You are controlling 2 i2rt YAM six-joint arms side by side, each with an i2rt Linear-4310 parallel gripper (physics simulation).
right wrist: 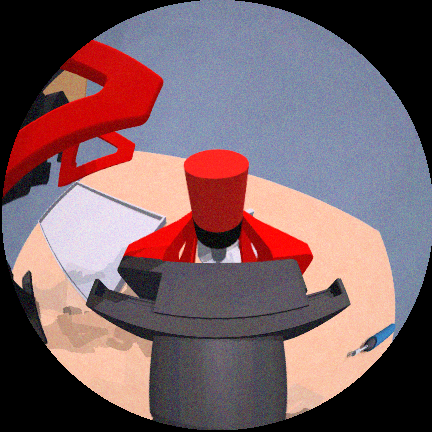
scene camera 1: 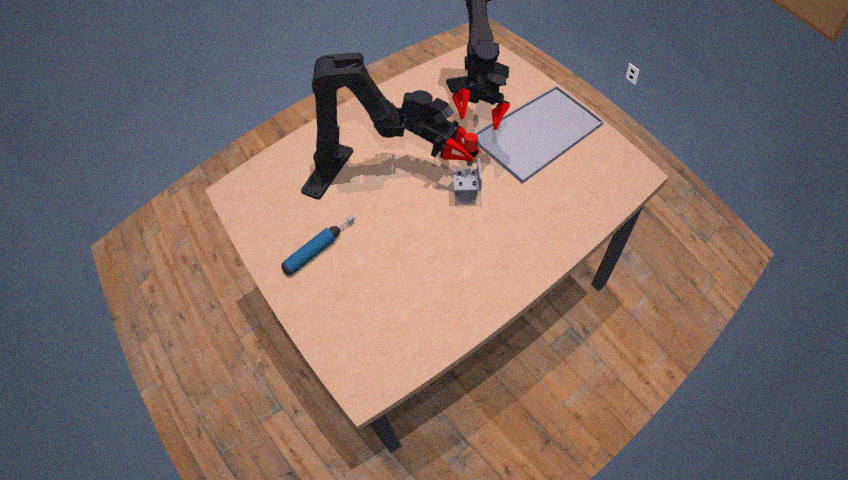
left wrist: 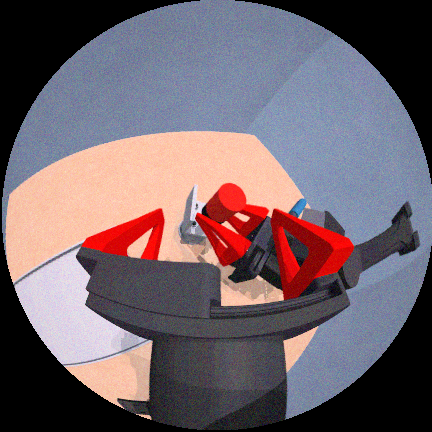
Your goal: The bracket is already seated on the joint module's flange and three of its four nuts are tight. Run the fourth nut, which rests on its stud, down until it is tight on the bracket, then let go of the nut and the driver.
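Frame: origin at the left arm's base, x right, y ahead, z up, level; metres.
Seen in the pictures: left gripper, between the fingertips: (right wrist: pixel 137 139) (scene camera 1: pixel 479 124) (left wrist: pixel 217 214); right gripper, between the fingertips: (right wrist: pixel 217 215) (scene camera 1: pixel 475 155) (left wrist: pixel 203 206); right arm's base, origin of its link: (scene camera 1: pixel 327 171).
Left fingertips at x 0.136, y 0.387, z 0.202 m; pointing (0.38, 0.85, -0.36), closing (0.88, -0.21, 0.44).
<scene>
Offsets run from my left fingertips to a thing's top centre. "pt": to the spot under its first point. Level surfaces: height alone.
The grey bracket (scene camera 1: pixel 466 179) (left wrist: pixel 192 208) sits on the joint module @[dx +0.053, dy +0.064, dz -0.128 m] (scene camera 1: pixel 467 195) (left wrist: pixel 185 235), one wall upright. Several nuts show as dark dots on its plate; the fourth nut cannot be made out. My right gripper (scene camera 1: pixel 472 155) (left wrist: pixel 203 206) (right wrist: pixel 217 215) is shut on the driver, which has a red handle @[pt dx +0.041, dy +0.043, dz -0.012 m] (scene camera 1: pixel 469 141) (left wrist: pixel 232 198) (right wrist: pixel 216 195) and a black collar. The driver's lower end is at the bracket's far edge in scene camera 1; contact with a nut cannot be told. My left gripper (scene camera 1: pixel 479 121) (right wrist: pixel 137 139) is open and empty, above and behind the driver.
A blue-handled tool @[dx +0.466, dy +0.119, dz -0.161 m] (scene camera 1: pixel 309 251) (left wrist: pixel 298 207) (right wrist: pixel 384 335) lies on the table @[dz -0.202 m] (scene camera 1: pixel 416 297) at the left in scene camera 1. A flat pale tray @[dx -0.259, dy -0.117, dz -0.186 m] (scene camera 1: pixel 541 133) (left wrist: pixel 60 305) (right wrist: pixel 100 230) with a dark rim lies right of the bracket, close to the left gripper.
</scene>
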